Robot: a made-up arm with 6 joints. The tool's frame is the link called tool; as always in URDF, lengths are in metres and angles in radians. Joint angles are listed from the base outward. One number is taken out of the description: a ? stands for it. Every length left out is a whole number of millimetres.
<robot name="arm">
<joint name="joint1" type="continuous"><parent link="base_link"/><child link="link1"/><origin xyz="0 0 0.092"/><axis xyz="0 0 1"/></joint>
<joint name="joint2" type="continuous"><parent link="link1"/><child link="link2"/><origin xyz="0 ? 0"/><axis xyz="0 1 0"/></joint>
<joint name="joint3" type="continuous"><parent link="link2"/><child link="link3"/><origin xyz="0 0 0.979"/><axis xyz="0 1 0"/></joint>
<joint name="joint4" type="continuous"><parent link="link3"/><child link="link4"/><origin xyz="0 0 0.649"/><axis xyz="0 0 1"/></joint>
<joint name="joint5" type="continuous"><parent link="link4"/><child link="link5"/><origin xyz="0 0 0"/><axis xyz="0 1 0"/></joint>
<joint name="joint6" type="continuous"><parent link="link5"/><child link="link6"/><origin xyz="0 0 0.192"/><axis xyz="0 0 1"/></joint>
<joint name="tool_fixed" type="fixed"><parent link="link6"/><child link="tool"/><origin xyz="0 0 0"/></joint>
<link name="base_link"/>
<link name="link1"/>
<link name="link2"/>
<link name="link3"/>
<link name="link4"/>
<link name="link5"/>
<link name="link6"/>
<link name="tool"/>
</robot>
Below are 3 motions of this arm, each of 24 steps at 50 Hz.
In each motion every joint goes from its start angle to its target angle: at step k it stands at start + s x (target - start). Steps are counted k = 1, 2, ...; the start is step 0. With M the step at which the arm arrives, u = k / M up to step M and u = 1 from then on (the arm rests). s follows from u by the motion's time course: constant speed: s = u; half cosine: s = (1 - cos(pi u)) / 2; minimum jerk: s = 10 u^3 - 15 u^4 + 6 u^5.
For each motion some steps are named. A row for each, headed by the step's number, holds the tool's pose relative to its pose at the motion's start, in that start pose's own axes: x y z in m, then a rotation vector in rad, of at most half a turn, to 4 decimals.
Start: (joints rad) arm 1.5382 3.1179 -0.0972 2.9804 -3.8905 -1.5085
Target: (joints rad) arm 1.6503 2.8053 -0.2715 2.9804 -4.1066 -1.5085
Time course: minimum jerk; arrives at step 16
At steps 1, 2, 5, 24:
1: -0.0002 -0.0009 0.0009 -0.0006 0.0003 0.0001
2: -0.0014 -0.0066 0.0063 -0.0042 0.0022 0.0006
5: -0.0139 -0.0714 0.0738 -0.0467 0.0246 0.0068
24: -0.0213 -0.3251 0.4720 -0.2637 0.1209 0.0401

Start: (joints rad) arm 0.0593 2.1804 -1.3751 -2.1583 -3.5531 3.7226
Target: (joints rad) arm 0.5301 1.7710 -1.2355 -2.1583 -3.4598 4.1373
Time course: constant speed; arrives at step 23
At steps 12, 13, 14, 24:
12: 0.0855 0.2809 -0.2136 0.2089 -0.1576 0.1248
13: 0.0950 0.3068 -0.2273 0.2239 -0.1731 0.1331
14: 0.1050 0.3330 -0.2404 0.2384 -0.1889 0.1411
24: 0.2135 0.5750 -0.3264 0.3496 -0.3427 0.1975

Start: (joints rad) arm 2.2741 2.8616 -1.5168 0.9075 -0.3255 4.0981
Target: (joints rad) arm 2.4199 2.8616 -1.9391 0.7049 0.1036 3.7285
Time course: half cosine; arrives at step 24
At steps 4, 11, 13, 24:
4: -0.0205 -0.0156 0.0006 0.0026 -0.0353 -0.0269
11: -0.1269 -0.1041 -0.0095 0.0350 -0.2180 -0.1850
13: -0.1616 -0.1364 -0.0182 0.0533 -0.2775 -0.2449
24: -0.2625 -0.2456 -0.0641 0.1365 -0.4520 -0.4552

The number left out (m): 0.045
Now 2 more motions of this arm.
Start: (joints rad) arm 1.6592 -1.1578 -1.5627 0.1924 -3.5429 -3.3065
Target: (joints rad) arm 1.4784 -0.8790 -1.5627 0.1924 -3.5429 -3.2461
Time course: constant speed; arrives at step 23
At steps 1, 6, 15, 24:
1: 0.0026 -0.0076 0.0147 0.0040 -0.0120 -0.0043
6: 0.0120 -0.0466 0.0881 0.0222 -0.0728 -0.0258
15: 0.0141 -0.1198 0.2195 0.0471 -0.1844 -0.0641
24: -0.0005 -0.1859 0.3345 0.0607 -0.2856 -0.0977

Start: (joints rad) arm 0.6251 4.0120 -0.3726 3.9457 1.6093 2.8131
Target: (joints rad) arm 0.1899 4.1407 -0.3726 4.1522 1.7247 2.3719
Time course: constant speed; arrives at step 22
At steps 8, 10, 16, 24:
8: -0.0375 0.0314 -0.1669 0.1764 0.1290 -0.1548
10: -0.0508 0.0428 -0.2084 0.2163 0.1664 -0.1947
16: -0.1003 0.0856 -0.3308 0.3247 0.2907 -0.3164
24: -0.1648 0.1404 -0.4473 0.4145 0.4319 -0.4399

